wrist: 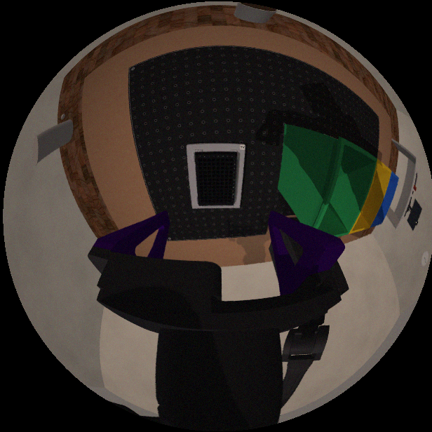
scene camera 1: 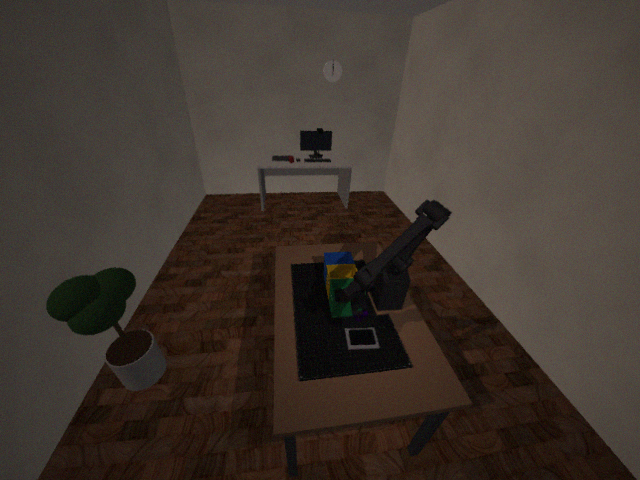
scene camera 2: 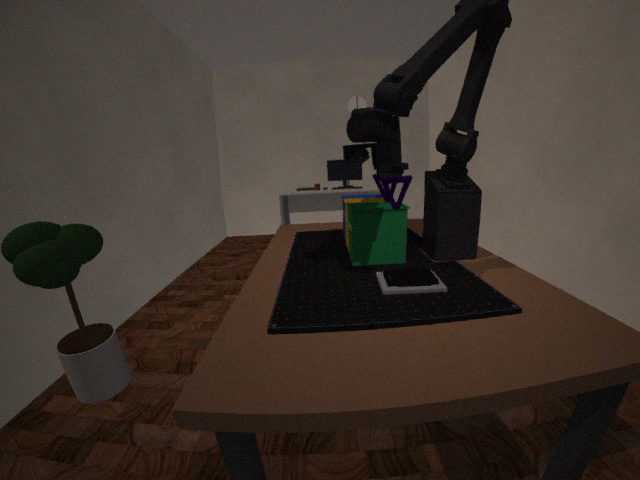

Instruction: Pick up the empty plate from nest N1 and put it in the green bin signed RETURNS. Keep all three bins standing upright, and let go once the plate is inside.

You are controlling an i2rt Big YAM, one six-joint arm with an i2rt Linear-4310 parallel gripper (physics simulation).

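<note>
The dark plate has a fine grid and sits in the pale frame of the nest. A small tag on the nest's corner is too blurred to read. The green bin stands upright near the nest; its sign cannot be read. My gripper, with purple fingers, is open and empty. It hangs well above the mat, at about the height of the green bin's rim or higher, and apart from the plate. In the wrist view the plate shows ahead, between the fingertips' lines.
A yellow bin and a blue bin stand upright in a row behind the green one. The bins and nest are on a black perforated mat. The arm's base stands right of the bins.
</note>
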